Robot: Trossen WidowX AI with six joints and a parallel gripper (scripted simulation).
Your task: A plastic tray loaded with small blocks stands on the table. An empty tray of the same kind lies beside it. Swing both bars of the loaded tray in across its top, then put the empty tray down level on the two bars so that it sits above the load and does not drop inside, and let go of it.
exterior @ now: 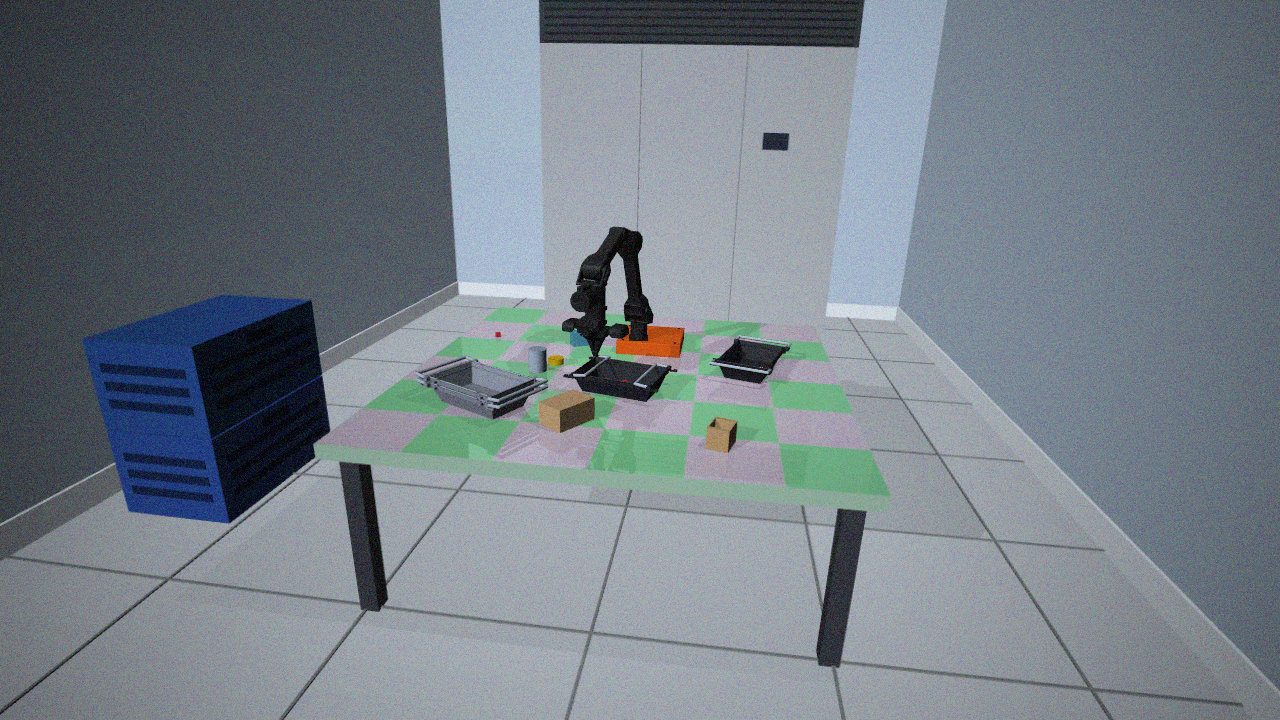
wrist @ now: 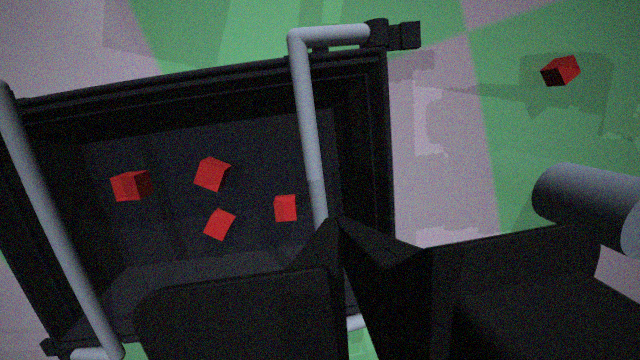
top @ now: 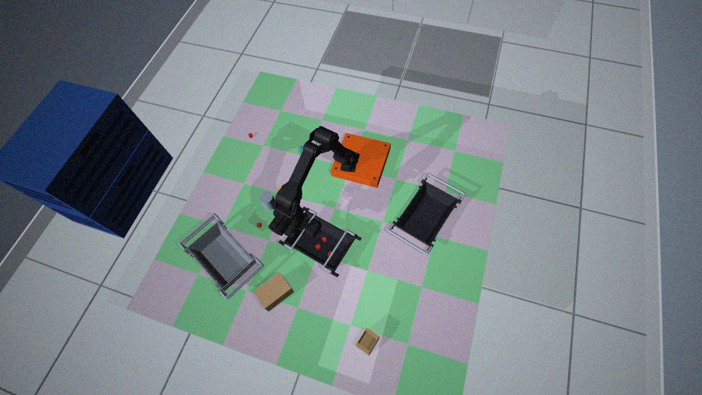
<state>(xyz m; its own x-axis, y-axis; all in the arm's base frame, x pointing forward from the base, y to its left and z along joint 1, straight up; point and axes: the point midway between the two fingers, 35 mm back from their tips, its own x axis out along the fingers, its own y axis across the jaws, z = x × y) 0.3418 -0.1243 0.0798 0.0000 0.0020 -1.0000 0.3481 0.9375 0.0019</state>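
The black tray lies 160 mm behind my gripper tip, 480 mm to the left of it and 50 mm below it. Round my gripper tip: grey cylinder (120 mm behind, 190 mm to the right, 60 mm below); then red block (10 mm behind, 200 mm to the right, 80 mm below); then yellow disc (190 mm behind, 140 mm to the right, 80 mm below).
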